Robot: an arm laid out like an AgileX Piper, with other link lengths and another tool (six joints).
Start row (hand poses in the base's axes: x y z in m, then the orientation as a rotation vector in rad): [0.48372, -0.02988, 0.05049, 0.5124, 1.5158, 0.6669]
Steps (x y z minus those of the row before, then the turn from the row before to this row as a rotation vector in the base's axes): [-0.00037, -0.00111, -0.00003, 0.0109, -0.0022, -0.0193]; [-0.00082, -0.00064, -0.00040, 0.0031, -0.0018, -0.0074]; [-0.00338, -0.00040, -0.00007, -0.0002, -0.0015, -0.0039]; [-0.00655, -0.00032, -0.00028, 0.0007, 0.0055, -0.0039]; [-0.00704, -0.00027, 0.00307, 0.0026, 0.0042, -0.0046]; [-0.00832, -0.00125, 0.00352, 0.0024, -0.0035, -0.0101]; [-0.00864, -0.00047, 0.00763, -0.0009, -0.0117, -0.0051]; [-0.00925, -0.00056, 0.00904, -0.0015, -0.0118, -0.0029]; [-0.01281, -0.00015, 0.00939, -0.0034, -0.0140, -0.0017]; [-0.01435, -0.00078, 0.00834, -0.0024, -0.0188, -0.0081]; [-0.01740, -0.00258, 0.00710, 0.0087, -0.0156, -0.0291]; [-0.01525, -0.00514, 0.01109, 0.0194, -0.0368, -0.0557]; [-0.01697, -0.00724, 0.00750, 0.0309, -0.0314, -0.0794]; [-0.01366, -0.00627, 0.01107, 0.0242, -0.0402, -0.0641]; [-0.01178, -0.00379, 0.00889, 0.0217, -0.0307, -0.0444]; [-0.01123, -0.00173, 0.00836, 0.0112, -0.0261, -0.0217]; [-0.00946, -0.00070, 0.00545, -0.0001, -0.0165, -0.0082]
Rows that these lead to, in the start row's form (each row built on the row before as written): [0.48335, -0.03099, 0.05046, 0.5338, 1.5041, 0.6609]; [0.48253, -0.03163, 0.05006, 0.5408, 1.4990, 0.6579]; [0.47915, -0.03203, 0.04999, 0.5428, 1.4963, 0.6550]; [0.47260, -0.03235, 0.04971, 0.5483, 1.4999, 0.6515]; [0.46556, -0.03262, 0.05278, 0.5553, 1.5015, 0.6492]; [0.45724, -0.03387, 0.05630, 0.5630, 1.4939, 0.6439]; [0.44860, -0.03434, 0.06393, 0.5613, 1.4813, 0.6415]; [0.43935, -0.03490, 0.07297, 0.5576, 1.4696, 0.6404]; [0.42654, -0.03505, 0.08236, 0.5507, 1.4567, 0.6392]; [0.41219, -0.03583, 0.09070, 0.5471, 1.4368, 0.6346]; [0.39479, -0.03841, 0.09780, 0.5678, 1.4096, 0.6210]; [0.37954, -0.04355, 0.10889, 0.6062, 1.3501, 0.5983]; [0.36257, -0.05079, 0.11639, 0.6698, 1.2834, 0.5630]; [0.34891, -0.05706, 0.12746, 0.7139, 1.2151, 0.5377]; [0.33713, -0.06085, 0.13635, 0.7469, 1.1638, 0.5240]; [0.32590, -0.06258, 0.14471, 0.7595, 1.1282, 0.5211]; [0.31644, -0.06328, 0.15016, 0.7582, 1.1094, 0.5196]
